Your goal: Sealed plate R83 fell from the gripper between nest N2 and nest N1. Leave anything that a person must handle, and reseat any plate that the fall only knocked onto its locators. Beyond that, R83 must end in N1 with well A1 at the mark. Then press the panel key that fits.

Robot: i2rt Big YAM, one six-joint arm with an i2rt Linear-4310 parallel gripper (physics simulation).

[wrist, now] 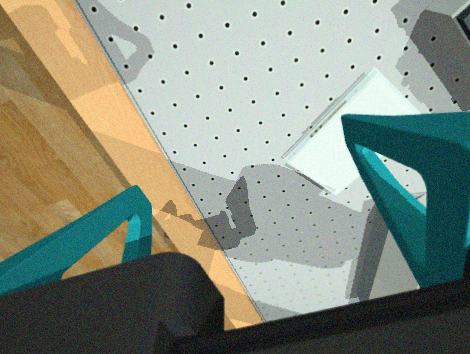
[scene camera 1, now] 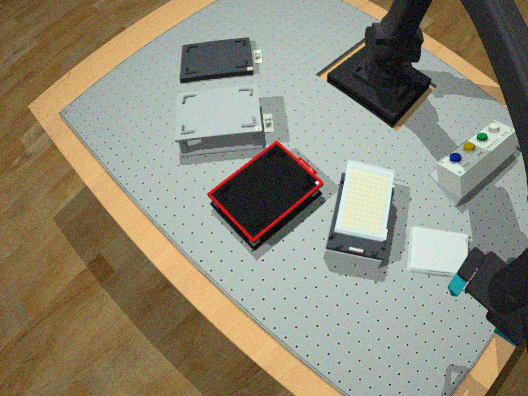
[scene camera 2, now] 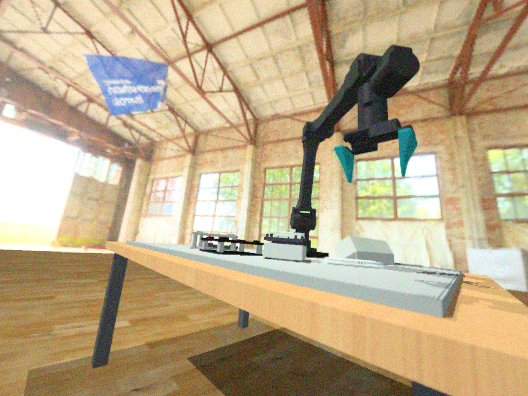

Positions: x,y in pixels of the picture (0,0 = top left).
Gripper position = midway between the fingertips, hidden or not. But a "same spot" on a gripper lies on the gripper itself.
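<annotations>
I see my gripper in the wrist view (pixel 237 164), and scene camera 1 and scene camera 2 show it too. On my gripper, (scene camera 2: pixel 407 140) and (scene camera 1: pixel 509 342) are the same spot. There is a white box as well, and on it (scene camera 2: pixel 358 248) and (scene camera 1: pixel 465 191) are one and the same spot.
</annotations>
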